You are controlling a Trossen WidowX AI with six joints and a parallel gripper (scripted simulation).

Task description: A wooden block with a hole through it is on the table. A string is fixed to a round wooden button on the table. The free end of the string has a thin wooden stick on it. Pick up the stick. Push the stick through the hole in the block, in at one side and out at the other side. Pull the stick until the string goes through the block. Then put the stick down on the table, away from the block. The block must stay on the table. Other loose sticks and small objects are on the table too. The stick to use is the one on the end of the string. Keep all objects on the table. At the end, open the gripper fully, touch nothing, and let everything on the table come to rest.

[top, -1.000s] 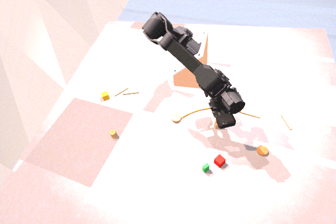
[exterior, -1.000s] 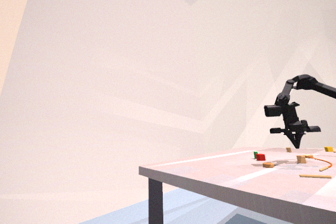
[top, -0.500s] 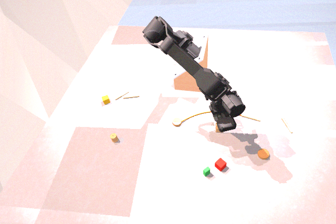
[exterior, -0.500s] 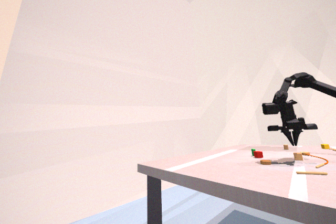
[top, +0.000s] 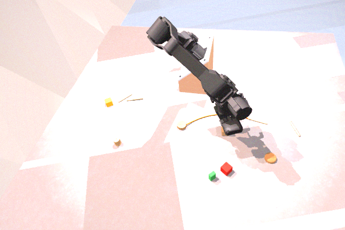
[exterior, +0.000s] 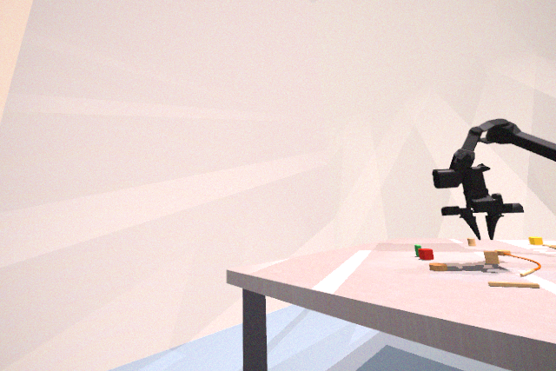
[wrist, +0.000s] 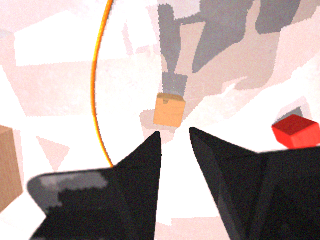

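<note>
The wooden block is 1 cm behind my gripper tip, 1 cm to the left of it and 5 cm below it. From my gripper tip the other things lie so: red cube: 16 cm ahead, 4 cm to the left, 5 cm below; green block: 20 cm ahead, 4 cm below; round wooden button: 1 cm ahead, 18 cm to the right, 5 cm below.
</note>
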